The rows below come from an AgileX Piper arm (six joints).
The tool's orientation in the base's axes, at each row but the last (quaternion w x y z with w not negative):
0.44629, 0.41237, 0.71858, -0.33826
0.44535, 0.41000, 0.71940, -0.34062
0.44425, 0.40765, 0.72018, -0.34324
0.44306, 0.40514, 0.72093, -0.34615
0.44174, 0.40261, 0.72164, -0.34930
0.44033, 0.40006, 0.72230, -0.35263
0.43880, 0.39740, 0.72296, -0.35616
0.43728, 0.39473, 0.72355, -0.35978
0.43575, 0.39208, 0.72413, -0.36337
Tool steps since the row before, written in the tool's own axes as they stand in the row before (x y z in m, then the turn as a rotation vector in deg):
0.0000, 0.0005, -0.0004, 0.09, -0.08, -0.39
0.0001, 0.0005, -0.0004, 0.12, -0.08, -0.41
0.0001, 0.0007, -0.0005, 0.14, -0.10, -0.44
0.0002, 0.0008, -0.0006, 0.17, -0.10, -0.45
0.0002, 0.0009, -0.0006, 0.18, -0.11, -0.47
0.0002, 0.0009, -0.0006, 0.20, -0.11, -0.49
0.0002, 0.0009, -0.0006, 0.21, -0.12, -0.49
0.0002, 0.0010, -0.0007, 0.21, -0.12, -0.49
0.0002, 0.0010, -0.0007, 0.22, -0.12, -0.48
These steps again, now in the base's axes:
0.0003, 0.0006, 0.0001, -0.24, 0.32, 0.07
0.0003, 0.0006, 0.0000, -0.25, 0.35, 0.05
0.0004, 0.0008, 0.0000, -0.29, 0.37, 0.05
0.0004, 0.0009, -0.0001, -0.30, 0.39, 0.02
0.0005, 0.0010, -0.0001, -0.32, 0.41, 0.02
0.0005, 0.0010, -0.0001, -0.33, 0.43, 0.01
0.0005, 0.0010, -0.0001, -0.34, 0.43, 0.00
0.0006, 0.0011, -0.0001, -0.34, 0.43, 0.00
0.0006, 0.0011, -0.0001, -0.34, 0.42, -0.01

